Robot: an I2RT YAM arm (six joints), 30 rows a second.
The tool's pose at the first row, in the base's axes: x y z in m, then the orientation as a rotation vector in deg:
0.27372, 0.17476, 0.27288, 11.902, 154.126, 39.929
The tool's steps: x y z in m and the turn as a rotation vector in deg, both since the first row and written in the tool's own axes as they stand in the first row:
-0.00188, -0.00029, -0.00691, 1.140, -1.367, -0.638
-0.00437, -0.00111, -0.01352, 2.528, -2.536, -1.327
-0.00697, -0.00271, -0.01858, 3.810, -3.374, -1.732
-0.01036, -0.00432, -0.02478, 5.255, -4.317, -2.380
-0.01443, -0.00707, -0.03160, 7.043, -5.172, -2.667
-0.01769, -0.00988, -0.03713, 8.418, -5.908, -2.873
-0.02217, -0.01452, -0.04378, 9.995, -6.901, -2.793
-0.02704, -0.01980, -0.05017, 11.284, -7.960, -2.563
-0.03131, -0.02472, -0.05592, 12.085, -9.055, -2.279
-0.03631, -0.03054, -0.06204, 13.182, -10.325, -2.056
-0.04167, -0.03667, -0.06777, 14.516, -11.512, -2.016
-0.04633, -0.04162, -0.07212, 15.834, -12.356, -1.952
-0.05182, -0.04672, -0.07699, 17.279, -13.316, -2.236
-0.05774, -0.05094, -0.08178, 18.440, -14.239, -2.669
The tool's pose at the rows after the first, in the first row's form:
0.27288, 0.17103, 0.27894, 11.727, 153.227, 37.842
0.27269, 0.16683, 0.28468, 11.487, 152.581, 35.483
0.27313, 0.16262, 0.28880, 11.505, 152.210, 33.450
0.27388, 0.15772, 0.29408, 11.267, 151.749, 31.114
0.27498, 0.15139, 0.29951, 11.566, 151.488, 28.463
0.27580, 0.14577, 0.30361, 11.834, 151.188, 26.417
0.27723, 0.13779, 0.30809, 12.595, 150.702, 24.134
0.27910, 0.12928, 0.31216, 13.494, 150.058, 22.268
0.28066, 0.12150, 0.31571, 14.350, 149.235, 21.058
0.28271, 0.11262, 0.31933, 15.231, 148.299, 19.416
0.28523, 0.10355, 0.32258, 15.896, 147.467, 17.443
0.28767, 0.09628, 0.32509, 16.494, 146.947, 15.577
0.29068, 0.08845, 0.32819, 16.695, 146.290, 13.443
0.29417, 0.08133, 0.33179, 16.627, 145.579, 11.659

